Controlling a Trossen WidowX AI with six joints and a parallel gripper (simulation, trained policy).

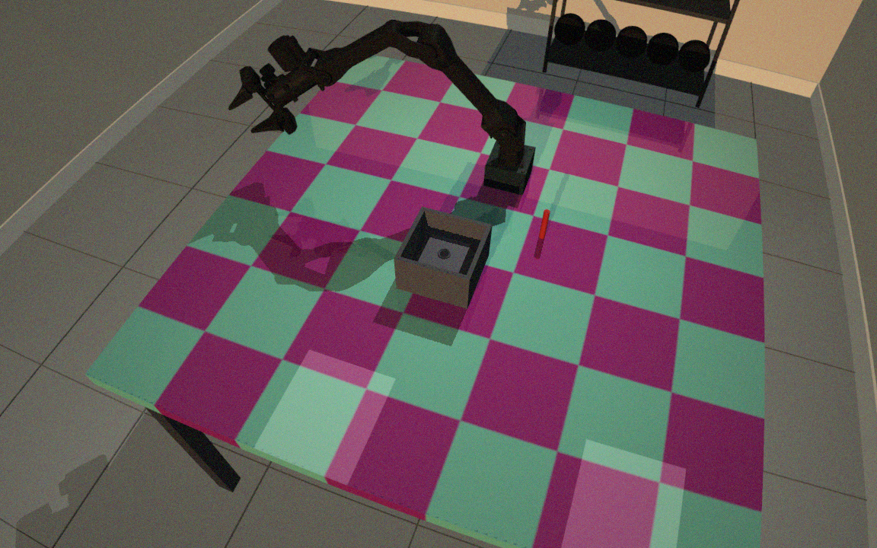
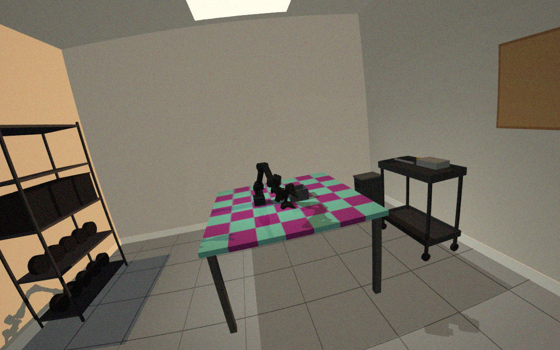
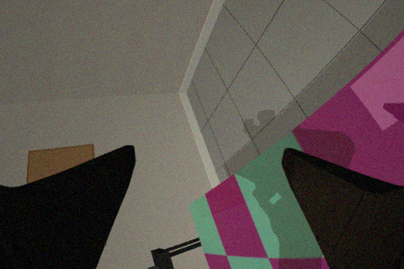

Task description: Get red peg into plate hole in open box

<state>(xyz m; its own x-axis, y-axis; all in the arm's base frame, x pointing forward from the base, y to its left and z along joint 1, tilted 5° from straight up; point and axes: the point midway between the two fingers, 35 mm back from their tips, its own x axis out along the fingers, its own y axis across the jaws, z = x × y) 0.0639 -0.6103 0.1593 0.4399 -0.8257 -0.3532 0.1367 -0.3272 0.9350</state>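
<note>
My gripper tip is 73 cm to the right of the red peg, 14 cm above it and 10 cm short of it. Also, from my gripper tip: grey plate (52 cm to the left, 24 cm ahead, 14 cm below); then brown box (52 cm to the left, 24 cm ahead, 15 cm below).
</note>
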